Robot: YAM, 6 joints.
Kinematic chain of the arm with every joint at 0, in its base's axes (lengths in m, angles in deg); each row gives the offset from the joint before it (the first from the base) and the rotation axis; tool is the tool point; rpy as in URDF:
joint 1: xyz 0 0 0.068 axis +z
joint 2: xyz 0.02 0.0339 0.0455 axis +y
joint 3: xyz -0.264 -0.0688 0 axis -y
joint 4: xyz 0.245 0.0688 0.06 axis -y
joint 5: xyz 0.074 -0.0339 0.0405 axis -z
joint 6: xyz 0.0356 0 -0.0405 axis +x
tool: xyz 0 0 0 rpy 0 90 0
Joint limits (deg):
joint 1: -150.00..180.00
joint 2: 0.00..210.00
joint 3: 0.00..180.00
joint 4: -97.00..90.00
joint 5: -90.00..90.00
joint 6: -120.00..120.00
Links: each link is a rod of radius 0.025 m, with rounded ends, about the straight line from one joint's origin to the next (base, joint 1, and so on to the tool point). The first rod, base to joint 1, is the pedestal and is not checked.
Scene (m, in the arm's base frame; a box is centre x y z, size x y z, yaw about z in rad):
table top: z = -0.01
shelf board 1: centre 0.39 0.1 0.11 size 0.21 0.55 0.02 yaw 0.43
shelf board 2: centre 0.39 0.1 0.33 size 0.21 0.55 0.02 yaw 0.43
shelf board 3: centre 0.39 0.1 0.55 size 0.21 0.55 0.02 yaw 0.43
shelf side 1: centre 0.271 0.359 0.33 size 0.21 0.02 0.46 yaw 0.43
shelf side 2: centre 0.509 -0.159 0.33 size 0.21 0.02 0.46 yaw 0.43
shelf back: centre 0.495 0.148 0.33 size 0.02 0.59 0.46 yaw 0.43
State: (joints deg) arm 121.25 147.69 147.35 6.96 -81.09 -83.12
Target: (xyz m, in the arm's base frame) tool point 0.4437 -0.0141 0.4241
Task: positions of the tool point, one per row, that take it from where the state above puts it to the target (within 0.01 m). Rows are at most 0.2 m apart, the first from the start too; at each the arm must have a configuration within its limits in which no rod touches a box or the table.
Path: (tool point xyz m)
1: -0.1885 0.4642 0.4090
2: -0.0701 0.4050 0.4722
3: 0.0090 0.3072 0.5068
4: 0.0390 0.1961 0.5109
5: 0.0239 0.0972 0.4856
6: 0.0806 0.1074 0.4793
7: 0.1418 0.0900 0.4699
8: 0.1955 0.0444 0.4574
9: 0.2301 -0.0249 0.4420
10: 0.2366 -0.1090 0.4241
11: 0.3440 -0.0841 0.4393
12: 0.4437 -0.0141 0.4241

